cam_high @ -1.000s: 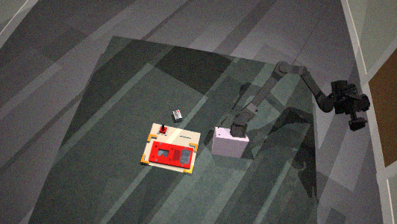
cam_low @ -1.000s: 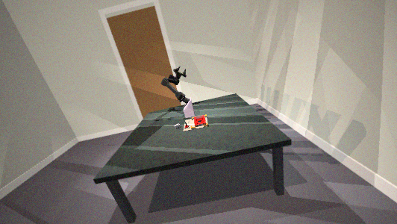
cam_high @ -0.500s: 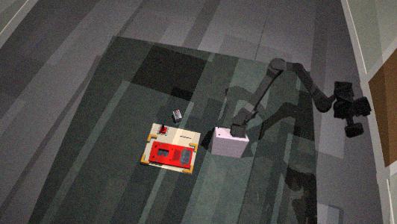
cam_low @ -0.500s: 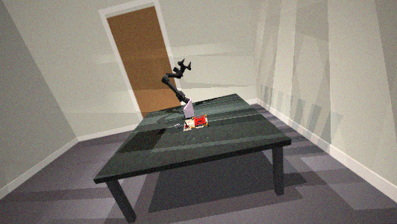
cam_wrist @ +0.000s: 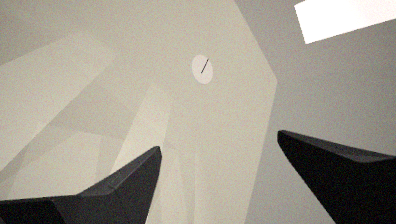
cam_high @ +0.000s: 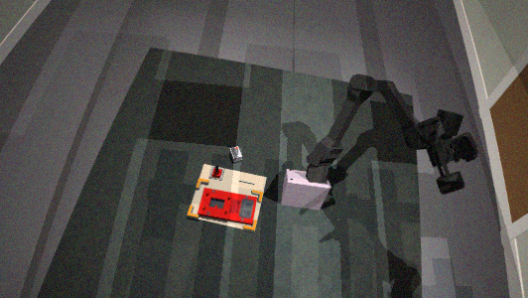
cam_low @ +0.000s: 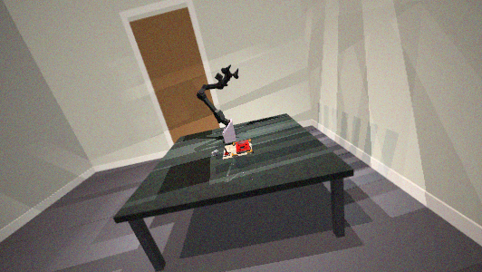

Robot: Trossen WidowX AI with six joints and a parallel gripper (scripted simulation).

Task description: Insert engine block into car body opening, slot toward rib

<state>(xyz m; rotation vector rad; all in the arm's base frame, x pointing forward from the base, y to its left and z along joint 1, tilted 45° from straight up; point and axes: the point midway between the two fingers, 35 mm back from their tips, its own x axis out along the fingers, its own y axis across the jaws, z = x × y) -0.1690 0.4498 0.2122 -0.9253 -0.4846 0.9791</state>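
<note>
My gripper tip is 48 cm short of the grey engine block, 36 cm to the left of it and 61 cm above it.
</note>
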